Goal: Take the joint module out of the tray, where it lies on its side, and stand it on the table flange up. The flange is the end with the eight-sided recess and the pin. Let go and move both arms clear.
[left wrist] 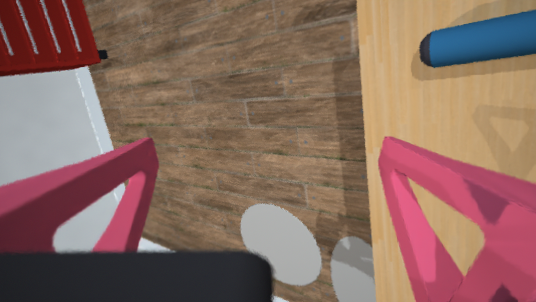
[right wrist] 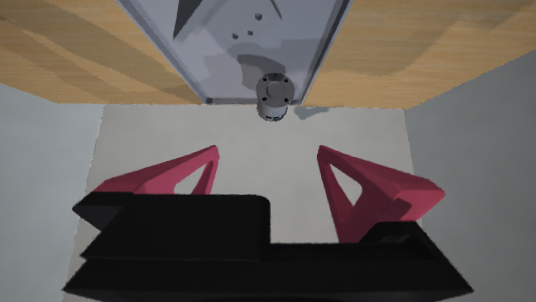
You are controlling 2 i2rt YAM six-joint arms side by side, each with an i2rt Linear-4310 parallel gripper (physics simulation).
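Places are measured from the left arm's base along level axes (x ahead, y left, z up), in millimetres.
Pixels of known places: left gripper, between the fingertips: [left wrist: 268, 150]; right gripper, between the fingertips: [right wrist: 268, 151].
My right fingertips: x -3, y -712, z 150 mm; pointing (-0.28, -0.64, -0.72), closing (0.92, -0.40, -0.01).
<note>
For each thing: its top centre in the pictures, then the offset to it from my right fingertips. "pt": a spot on its surface instead. Level surfaces: height alone.
- grey joint module, centre of its top: [right wrist: 273, 115] dx -33, dy -99, dz -83 mm
- grey tray, a spot on its surface: [right wrist: 300, 30] pt dx +31, dy -21, dz -146 mm
- blue cylinder, a spot on its surface: [left wrist: 480, 41] pt dx +273, dy +824, dz -109 mm
- wooden table, height of its surface: dz -150 mm
The grey joint module [right wrist: 274, 97] is at the near end of the grey tray [right wrist: 300, 30], at the table edge in the right wrist view. A round end face with several small holes and a raised round middle shows, with its side below it. The eight-sided recess and pin do not show. My right gripper [right wrist: 268, 151] is open and empty; the module shows beyond and between its fingertips, apart from them. My left gripper [left wrist: 268, 150] is open and empty, above the floor and the table's edge, and the module does not show in that view.
A light grey part with small holes [right wrist: 245, 22] lies in the tray beyond the module. In the left wrist view, a blue cylinder [left wrist: 480, 41] with a dark tip lies on the wooden table [left wrist: 400, 100]. A red slatted object [left wrist: 45, 35] is at the upper left.
</note>
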